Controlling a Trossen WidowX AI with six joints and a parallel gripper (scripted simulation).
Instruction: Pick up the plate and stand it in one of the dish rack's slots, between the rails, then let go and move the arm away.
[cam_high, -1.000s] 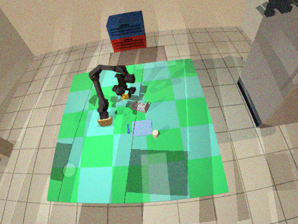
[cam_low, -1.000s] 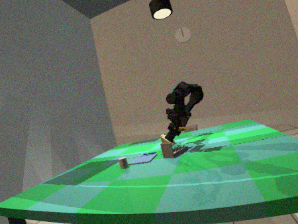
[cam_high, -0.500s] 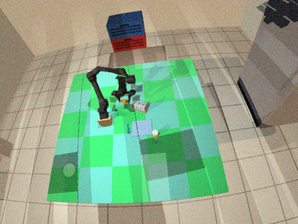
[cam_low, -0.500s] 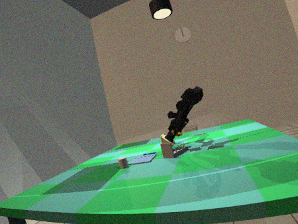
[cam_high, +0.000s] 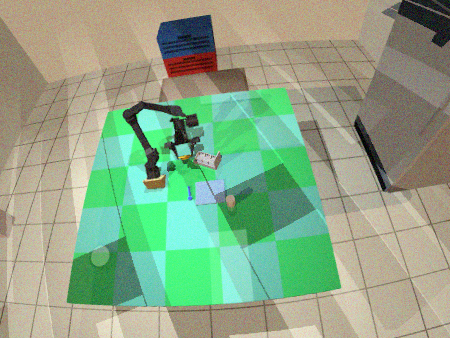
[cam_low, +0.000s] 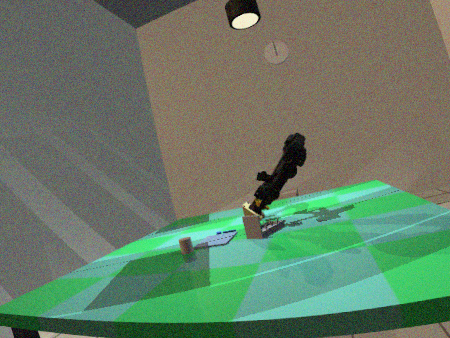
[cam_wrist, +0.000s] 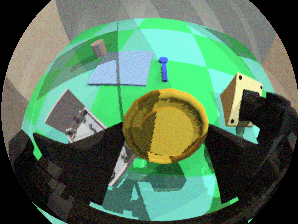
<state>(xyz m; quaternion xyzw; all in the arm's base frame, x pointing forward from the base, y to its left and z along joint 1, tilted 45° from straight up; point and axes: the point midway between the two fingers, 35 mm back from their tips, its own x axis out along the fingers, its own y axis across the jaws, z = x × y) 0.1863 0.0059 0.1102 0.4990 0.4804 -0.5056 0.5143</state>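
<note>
Now: gripper tip 11 cm short of the dish rack, 6 cm above it and 1 cm to the right of it. From my gripper tip the other things lie so: blue spoon: 17 cm to the right, 8 cm below, 1 cm behind; yellow plate: 1 cm to the left, 1 cm above; pale blue pad: 18 cm to the right, 10 cm ahead, 8 cm below.
</note>
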